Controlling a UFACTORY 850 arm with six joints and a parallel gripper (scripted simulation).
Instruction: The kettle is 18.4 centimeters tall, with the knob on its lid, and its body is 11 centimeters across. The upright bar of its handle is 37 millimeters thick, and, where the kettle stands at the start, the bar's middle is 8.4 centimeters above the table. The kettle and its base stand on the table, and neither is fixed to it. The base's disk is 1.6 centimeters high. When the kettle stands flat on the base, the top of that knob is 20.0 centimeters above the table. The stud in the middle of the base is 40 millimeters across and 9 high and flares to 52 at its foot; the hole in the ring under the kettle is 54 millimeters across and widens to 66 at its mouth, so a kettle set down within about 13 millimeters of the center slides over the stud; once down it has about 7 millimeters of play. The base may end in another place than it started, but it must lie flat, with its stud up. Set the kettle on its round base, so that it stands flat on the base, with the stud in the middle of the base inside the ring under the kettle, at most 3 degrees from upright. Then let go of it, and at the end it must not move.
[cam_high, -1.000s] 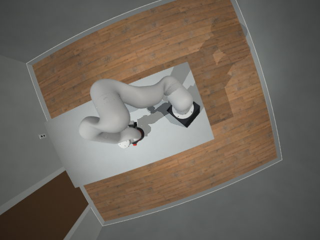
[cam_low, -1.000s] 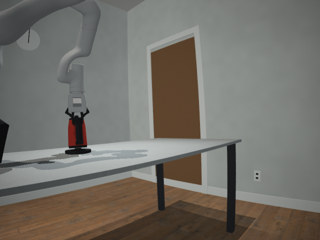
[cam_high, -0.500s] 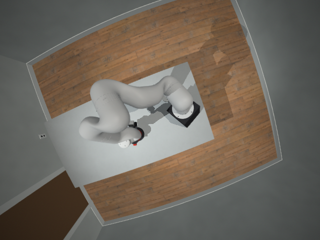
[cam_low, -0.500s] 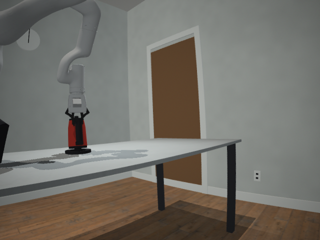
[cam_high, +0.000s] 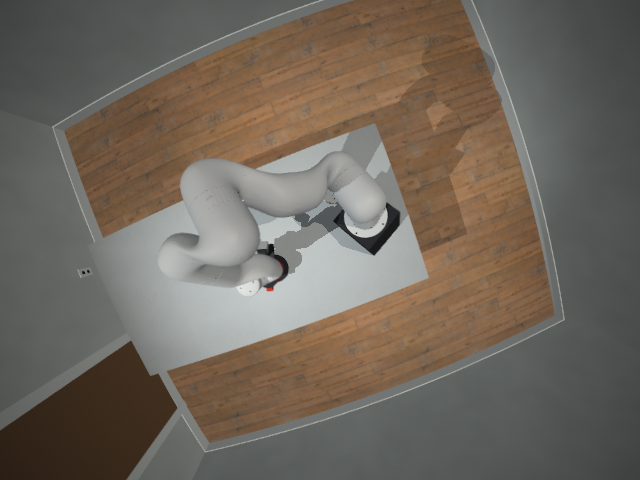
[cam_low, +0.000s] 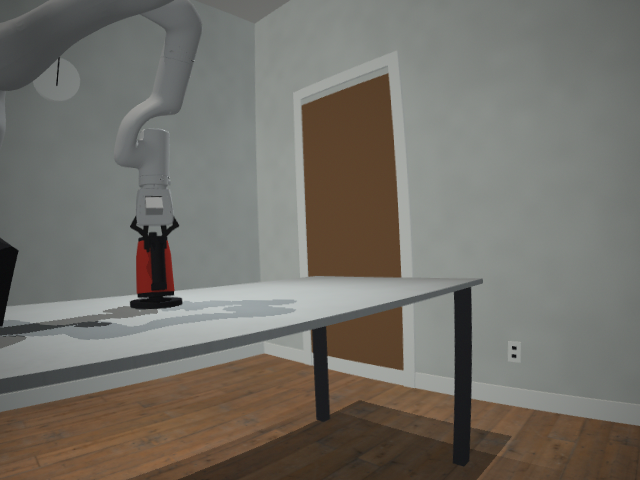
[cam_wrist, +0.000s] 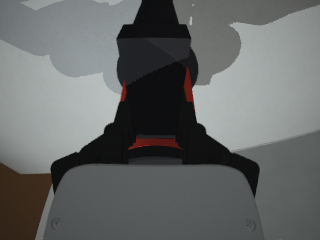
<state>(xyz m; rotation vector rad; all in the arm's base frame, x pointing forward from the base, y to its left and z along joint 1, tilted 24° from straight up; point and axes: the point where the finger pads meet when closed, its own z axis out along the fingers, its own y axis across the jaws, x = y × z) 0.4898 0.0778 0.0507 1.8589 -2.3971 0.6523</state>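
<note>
The red kettle lies 50 mm below my hand, 20 mm to the left of it and 10 mm ahead of it. Round my hand: black round base (160 mm below, 50 mm to the left, 20 mm ahead).
</note>
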